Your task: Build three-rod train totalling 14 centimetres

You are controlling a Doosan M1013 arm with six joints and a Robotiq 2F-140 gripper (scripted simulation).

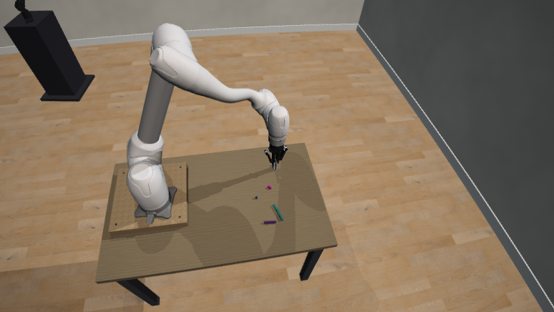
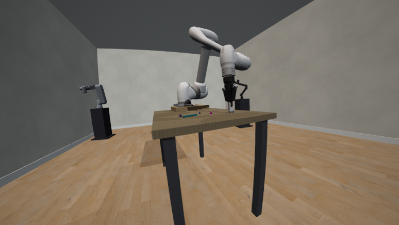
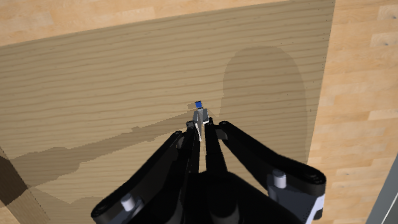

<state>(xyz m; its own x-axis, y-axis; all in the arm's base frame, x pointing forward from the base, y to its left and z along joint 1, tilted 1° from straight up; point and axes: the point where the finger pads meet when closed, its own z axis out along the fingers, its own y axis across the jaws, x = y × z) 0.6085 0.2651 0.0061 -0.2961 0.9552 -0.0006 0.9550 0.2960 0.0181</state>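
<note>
Now: hand 3 cm above the grey rod. From my hand the other things lie so: purple rod: 3 cm behind, 34 cm to the right, 4 cm below; then turquoise rod: 2 cm ahead, 28 cm to the right, 4 cm below; then magenta rod: 3 cm behind, 13 cm to the right, 4 cm below.
</note>
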